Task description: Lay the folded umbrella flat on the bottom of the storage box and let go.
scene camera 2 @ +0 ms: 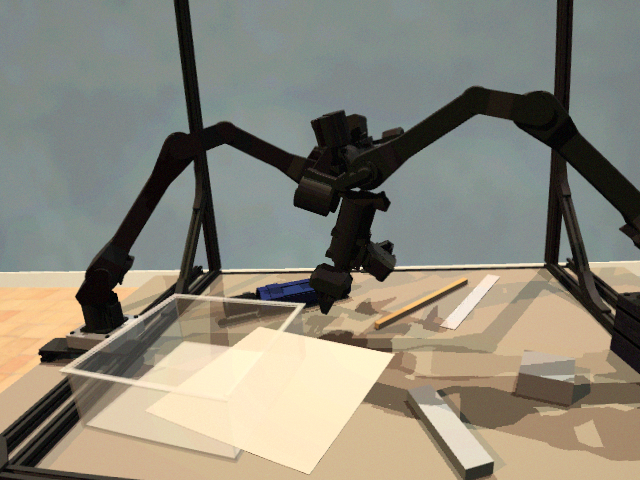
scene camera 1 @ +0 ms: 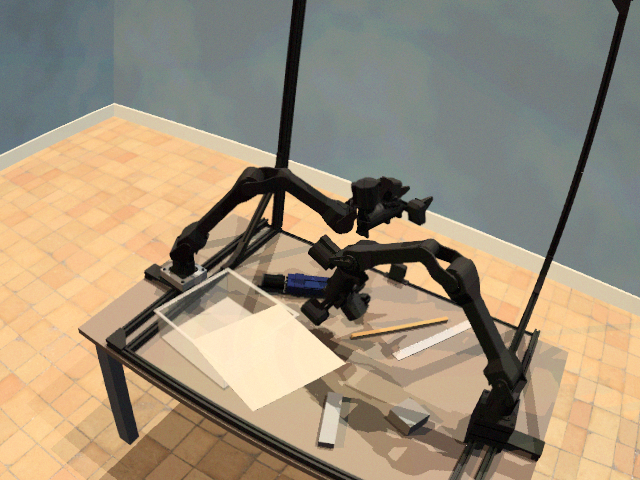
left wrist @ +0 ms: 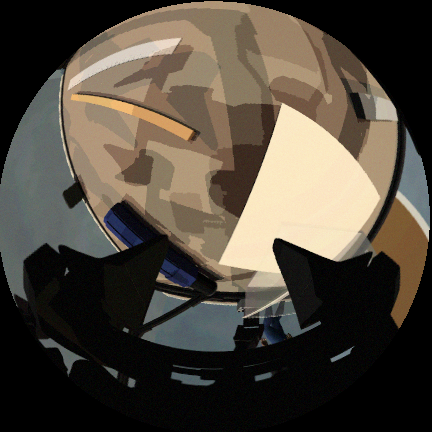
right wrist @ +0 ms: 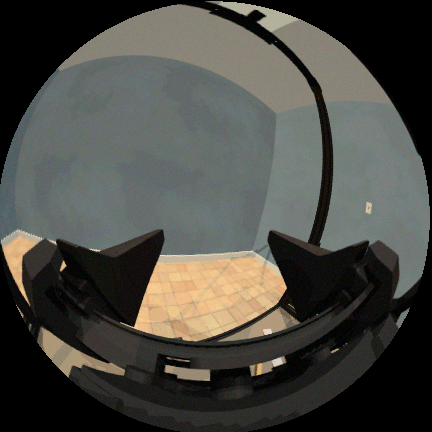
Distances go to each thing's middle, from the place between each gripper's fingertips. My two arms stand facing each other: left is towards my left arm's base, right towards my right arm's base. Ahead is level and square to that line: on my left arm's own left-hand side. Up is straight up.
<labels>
I see the clear storage box (scene camera 2: 198, 374) 190 mm ahead of my left hand, 180 mm to the right of it and 20 mm below it. Also, from my left hand: grey ruler (scene camera 2: 460, 313): 280 mm to the left, 170 mm behind, 70 mm below.
The grey ruler is 15 cm ahead of my right hand, 19 cm to the left of it and 33 cm below it. Round my right hand: clear storage box (50 cm ahead, 26 cm to the right, 28 cm below).
</labels>
